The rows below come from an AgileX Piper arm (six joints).
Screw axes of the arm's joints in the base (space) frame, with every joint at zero. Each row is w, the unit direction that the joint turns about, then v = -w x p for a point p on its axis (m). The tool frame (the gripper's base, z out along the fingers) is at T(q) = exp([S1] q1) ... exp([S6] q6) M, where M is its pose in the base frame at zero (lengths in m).
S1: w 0 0 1 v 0 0 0
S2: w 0 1 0 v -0.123 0 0
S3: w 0 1 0 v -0.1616 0 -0.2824
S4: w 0.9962 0 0.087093 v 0 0.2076 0
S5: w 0 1 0 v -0.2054 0 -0.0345
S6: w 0.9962 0 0.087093 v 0 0.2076 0
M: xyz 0.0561 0 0.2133 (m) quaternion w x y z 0.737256 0 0.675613 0
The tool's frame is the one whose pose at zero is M.
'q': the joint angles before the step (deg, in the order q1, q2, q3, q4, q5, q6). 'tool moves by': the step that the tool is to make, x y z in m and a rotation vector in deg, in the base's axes. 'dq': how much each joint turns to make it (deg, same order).
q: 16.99 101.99 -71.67 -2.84 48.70 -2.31
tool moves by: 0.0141 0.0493 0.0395 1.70 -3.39 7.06
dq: 6.22 2.71 -12.76 1.05 6.24 -1.52
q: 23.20 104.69 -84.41 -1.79 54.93 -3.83
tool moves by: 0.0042 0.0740 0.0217 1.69 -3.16 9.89
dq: 8.89 6.42 -14.09 0.55 4.06 -1.31
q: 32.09 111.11 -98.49 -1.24 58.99 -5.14
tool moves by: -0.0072 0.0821 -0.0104 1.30 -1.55 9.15
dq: 8.98 9.65 -13.04 0.23 1.37 -0.25
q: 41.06 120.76 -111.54 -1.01 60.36 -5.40
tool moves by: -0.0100 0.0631 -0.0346 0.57 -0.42 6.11
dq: 6.14 9.89 -9.61 0.10 -0.98 0.04
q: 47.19 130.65 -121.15 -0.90 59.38 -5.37
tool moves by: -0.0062 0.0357 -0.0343 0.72 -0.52 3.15
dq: 3.11 7.01 -5.31 0.08 -2.59 -0.01
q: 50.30 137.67 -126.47 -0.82 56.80 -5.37
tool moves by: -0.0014 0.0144 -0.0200 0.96 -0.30 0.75
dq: 1.06 3.40 -1.92 0.21 -2.40 0.36
